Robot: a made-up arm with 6 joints.
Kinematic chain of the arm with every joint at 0, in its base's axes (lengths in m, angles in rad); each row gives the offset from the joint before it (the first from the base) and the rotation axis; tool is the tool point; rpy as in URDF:
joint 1: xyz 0 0 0.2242 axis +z
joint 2: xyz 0 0 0 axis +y
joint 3: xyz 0.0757 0 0.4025 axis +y
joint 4: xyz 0.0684 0 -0.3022 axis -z
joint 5: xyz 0 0 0 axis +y
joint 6: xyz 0.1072 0 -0.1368 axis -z
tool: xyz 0 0 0 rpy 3.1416 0 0
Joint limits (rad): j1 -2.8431..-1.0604 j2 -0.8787..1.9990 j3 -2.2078..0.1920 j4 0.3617..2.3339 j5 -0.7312..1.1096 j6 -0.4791..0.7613
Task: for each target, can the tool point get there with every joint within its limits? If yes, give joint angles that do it. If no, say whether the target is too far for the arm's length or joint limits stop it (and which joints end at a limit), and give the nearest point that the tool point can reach.
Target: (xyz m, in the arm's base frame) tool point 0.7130 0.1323 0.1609
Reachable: no: joint limits stop it (at a limit: joint 2, joint 5) | nearest point 0.1424 0.0264 0.0704 | short by 0.587 m
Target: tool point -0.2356 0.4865 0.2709
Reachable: no: joint limits stop it (at a limit: joint 1, joint 3, joint 5) | nearest point -0.1337 0.1379 0.2738 | short by 0.363 m
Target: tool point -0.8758 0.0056 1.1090
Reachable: no: too far | nearest point -0.5810 -0.0969 0.8425 | short by 0.410 m
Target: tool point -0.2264 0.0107 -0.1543
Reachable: yes | joints -2.6470 1.4223 -0.8391 1.9597 -0.1490 0.5892
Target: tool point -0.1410 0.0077 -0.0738
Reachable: yes | joints -2.1869 1.5081 -0.1558 0.8661 -0.4610 0.2416
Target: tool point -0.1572 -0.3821 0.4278
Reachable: yes | joints -1.7430 -0.1499 -0.9102 2.1453 0.0052 0.2686
